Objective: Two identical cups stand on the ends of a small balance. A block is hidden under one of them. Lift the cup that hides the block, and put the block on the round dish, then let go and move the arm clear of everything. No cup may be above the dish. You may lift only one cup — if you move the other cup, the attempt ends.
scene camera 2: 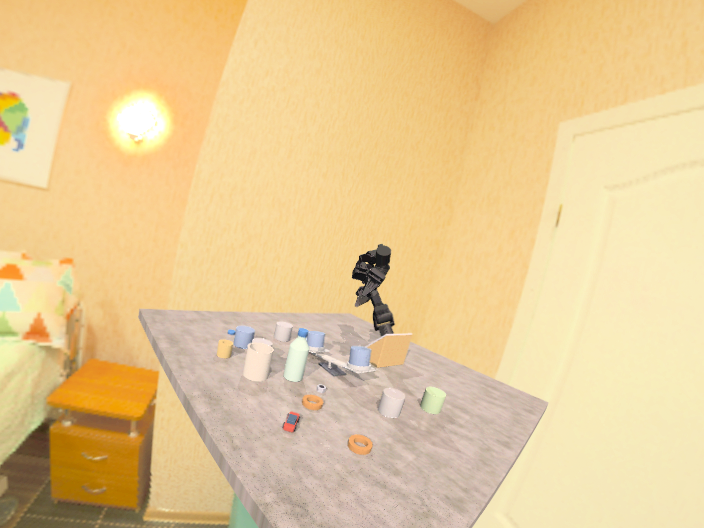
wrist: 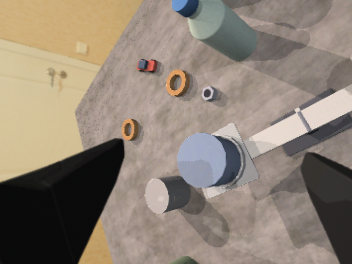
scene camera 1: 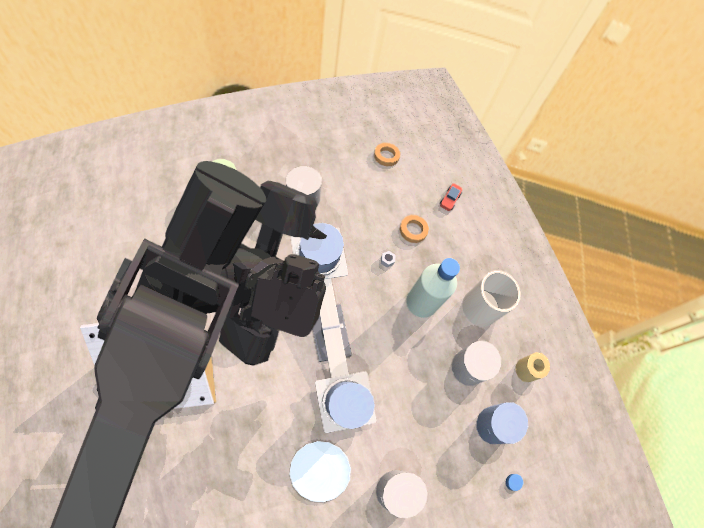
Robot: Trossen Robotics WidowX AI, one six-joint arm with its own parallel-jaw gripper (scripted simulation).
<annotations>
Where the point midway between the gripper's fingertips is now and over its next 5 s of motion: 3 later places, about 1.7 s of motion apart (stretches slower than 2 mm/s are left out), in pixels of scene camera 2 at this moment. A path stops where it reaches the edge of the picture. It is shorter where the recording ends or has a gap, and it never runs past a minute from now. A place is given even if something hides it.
My gripper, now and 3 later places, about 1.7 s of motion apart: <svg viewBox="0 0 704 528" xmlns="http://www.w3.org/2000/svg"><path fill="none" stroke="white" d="M359 301L357 314L318 327L314 343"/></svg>
</annotations>
